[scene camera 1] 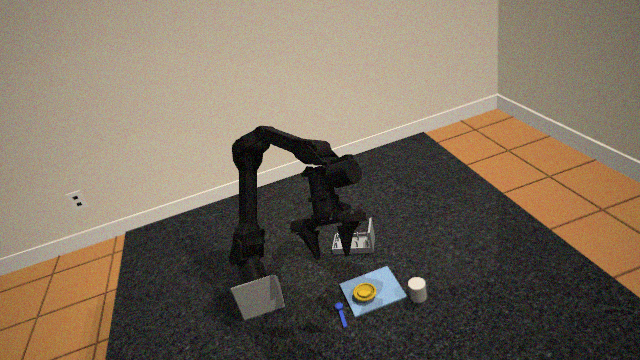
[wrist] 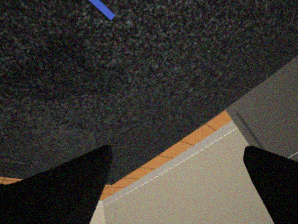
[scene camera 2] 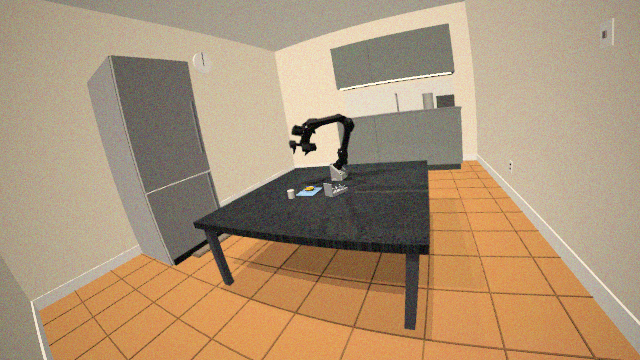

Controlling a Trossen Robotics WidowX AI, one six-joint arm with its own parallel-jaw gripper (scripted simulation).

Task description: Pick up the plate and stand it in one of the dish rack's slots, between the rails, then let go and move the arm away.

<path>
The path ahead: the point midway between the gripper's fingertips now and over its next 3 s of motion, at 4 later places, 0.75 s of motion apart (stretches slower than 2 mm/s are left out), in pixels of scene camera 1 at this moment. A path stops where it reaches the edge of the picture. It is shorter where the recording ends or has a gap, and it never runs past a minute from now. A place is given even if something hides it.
The gripper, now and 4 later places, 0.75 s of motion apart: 332, 258; 349, 251; 361, 263; 364, 283; 365, 292
</path>
